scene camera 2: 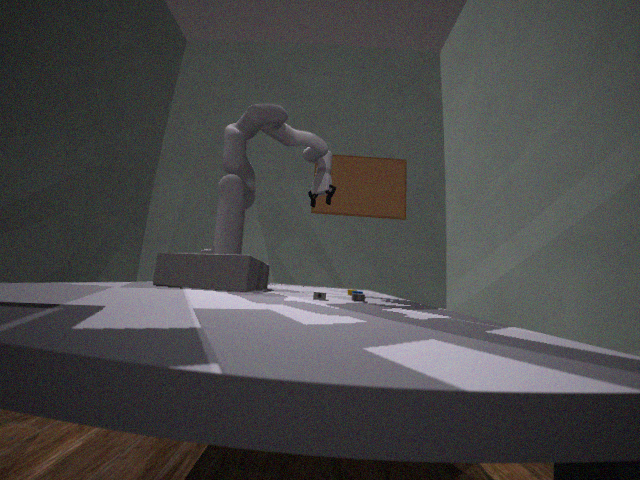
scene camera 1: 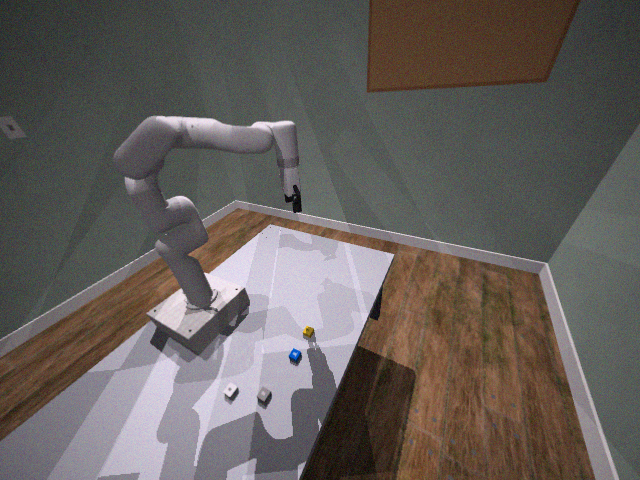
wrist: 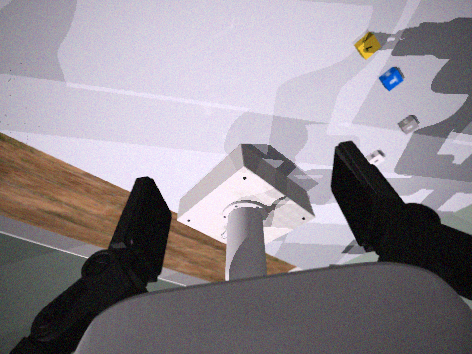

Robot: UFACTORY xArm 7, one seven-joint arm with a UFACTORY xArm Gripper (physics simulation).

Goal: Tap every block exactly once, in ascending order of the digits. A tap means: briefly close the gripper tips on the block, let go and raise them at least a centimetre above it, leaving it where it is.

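A yellow block and a blue block lie near each other on the table. A grey block and a white block lie apart from them. In the wrist view the right finger stands close beside the white block's image. The marks on the blocks are too small or blurred to read surely. My gripper is open and empty, high above the table and well away from all the blocks.
The arm's pale base box stands on the white table. The table's long edge lies to the right of the blocks in scene camera 1. An orange board hangs on the wall.
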